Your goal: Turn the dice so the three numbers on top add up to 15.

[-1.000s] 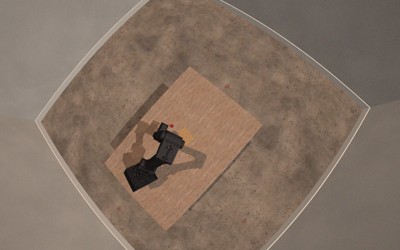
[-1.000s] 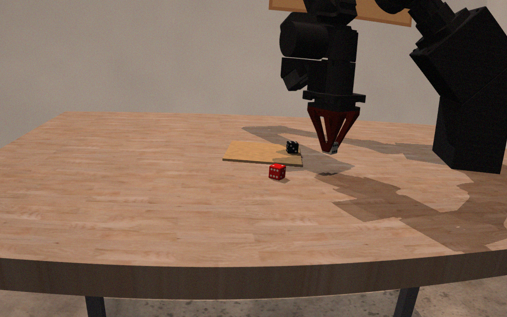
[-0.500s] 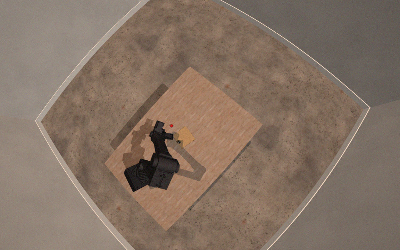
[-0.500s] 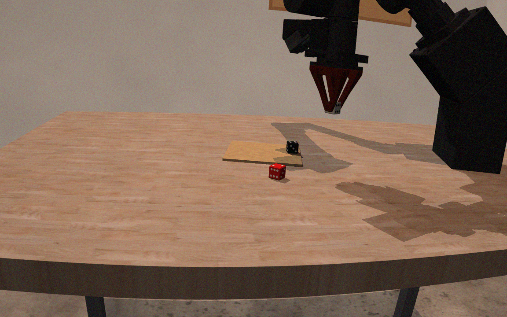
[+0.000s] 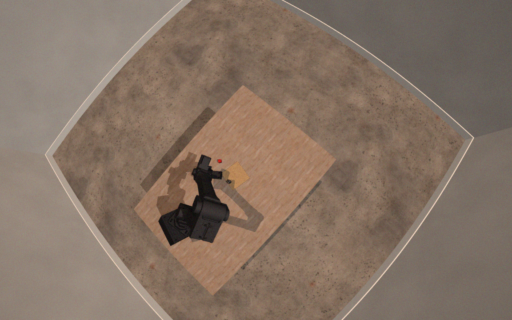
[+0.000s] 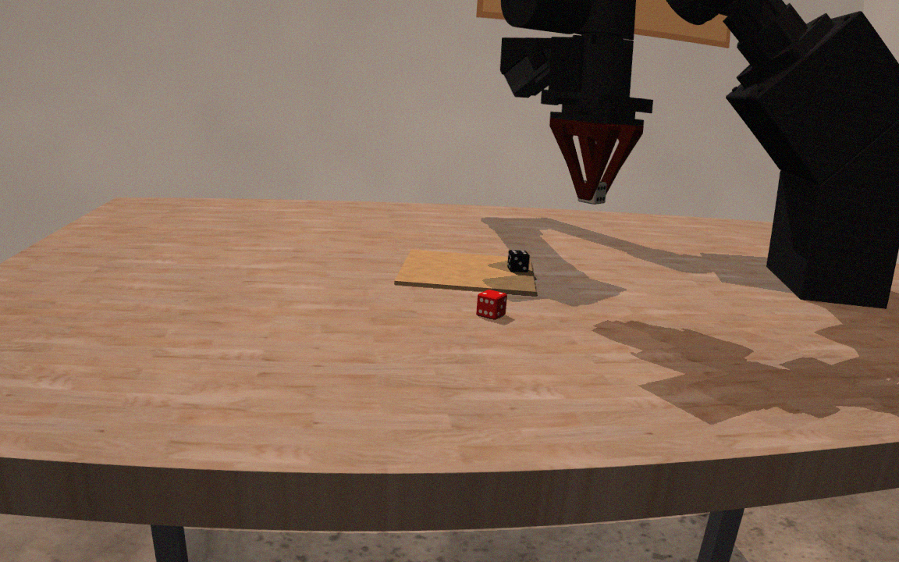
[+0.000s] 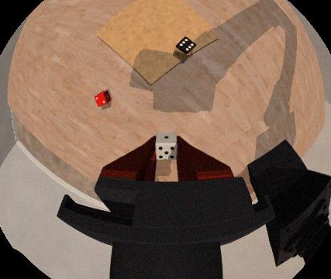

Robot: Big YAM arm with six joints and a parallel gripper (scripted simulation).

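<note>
Right now the tan mat is 60 mm ahead of my hand, 120 mm to the right of it and 110 mm below it. The rest, counted from my hand: red die 110 mm ahead, 20 mm to the left, 100 mm below; black die 10 mm ahead, 100 mm to the right, 100 mm below; white die right at my hand.
</note>
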